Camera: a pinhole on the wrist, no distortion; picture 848 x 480 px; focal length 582.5 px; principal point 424.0 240.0 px. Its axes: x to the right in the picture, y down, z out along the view. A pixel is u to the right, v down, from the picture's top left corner.
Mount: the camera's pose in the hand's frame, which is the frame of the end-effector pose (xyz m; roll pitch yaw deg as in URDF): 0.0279 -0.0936 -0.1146 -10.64 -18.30 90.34
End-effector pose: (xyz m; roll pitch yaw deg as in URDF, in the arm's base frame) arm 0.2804 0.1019 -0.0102 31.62 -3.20 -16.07
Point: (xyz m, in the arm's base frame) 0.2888 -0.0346 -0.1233
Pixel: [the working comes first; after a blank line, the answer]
In the camera's frame: -0.0465 -0.0301 0.0998

152.5 64.6
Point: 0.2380 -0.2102 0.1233
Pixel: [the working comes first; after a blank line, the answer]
In the camera's frame: 0.0241 -0.0983 0.3907

459.9 93.4
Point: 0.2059 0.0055 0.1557
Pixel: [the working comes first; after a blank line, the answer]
In the camera's frame: 0.1809 0.0113 0.2811

798.9 263.3
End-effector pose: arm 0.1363 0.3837 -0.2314 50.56 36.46 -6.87
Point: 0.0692 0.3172 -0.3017
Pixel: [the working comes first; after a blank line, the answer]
In the camera's frame: 0.0131 0.0116 0.1196

487.7 296.3
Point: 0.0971 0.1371 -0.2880
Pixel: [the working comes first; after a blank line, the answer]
In the camera's frame: -0.0128 -0.0518 0.2891

398.2 135.6
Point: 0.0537 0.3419 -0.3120
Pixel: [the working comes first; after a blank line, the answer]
In the camera's frame: 0.0034 0.0252 0.0936

445.2 396.9
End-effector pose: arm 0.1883 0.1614 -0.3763 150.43 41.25 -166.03
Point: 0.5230 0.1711 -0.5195
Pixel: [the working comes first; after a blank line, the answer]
In the camera's frame: -0.0073 0.1065 0.4090

413.5 391.7
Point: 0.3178 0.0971 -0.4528
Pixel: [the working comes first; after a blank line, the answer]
In the camera's frame: 0.0079 0.0247 0.1966

447.4 313.2
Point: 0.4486 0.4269 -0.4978
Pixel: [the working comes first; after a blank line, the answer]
In the camera's frame: 0.2583 0.1060 0.4386

767.0 380.8
